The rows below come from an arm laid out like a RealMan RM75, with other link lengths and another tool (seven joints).
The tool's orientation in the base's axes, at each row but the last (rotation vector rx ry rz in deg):
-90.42 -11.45 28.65
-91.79 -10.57 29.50
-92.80 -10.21 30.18
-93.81 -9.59 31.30
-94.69 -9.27 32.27
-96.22 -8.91 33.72
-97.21 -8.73 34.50
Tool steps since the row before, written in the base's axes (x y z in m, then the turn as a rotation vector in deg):
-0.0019 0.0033 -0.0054 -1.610 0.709 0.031
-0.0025 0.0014 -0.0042 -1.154 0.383 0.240
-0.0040 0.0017 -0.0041 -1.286 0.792 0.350
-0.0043 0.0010 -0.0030 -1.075 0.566 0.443
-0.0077 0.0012 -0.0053 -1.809 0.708 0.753
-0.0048 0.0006 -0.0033 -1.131 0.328 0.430
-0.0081 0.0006 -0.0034 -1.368 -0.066 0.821
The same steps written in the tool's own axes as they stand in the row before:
0.0007 0.0054 0.0038 -1.132 0.193 1.333
-0.0007 0.0044 0.0024 -0.910 -0.061 0.839
-0.0019 0.0045 0.0034 -0.881 -0.195 1.260
-0.0026 0.0036 0.0029 -0.814 -0.294 0.960
-0.0048 0.0065 0.0048 -1.475 -0.460 1.398
-0.0029 0.0041 0.0030 -0.959 -0.225 0.776
-0.0056 0.0049 0.0046 -1.446 -0.454 0.503

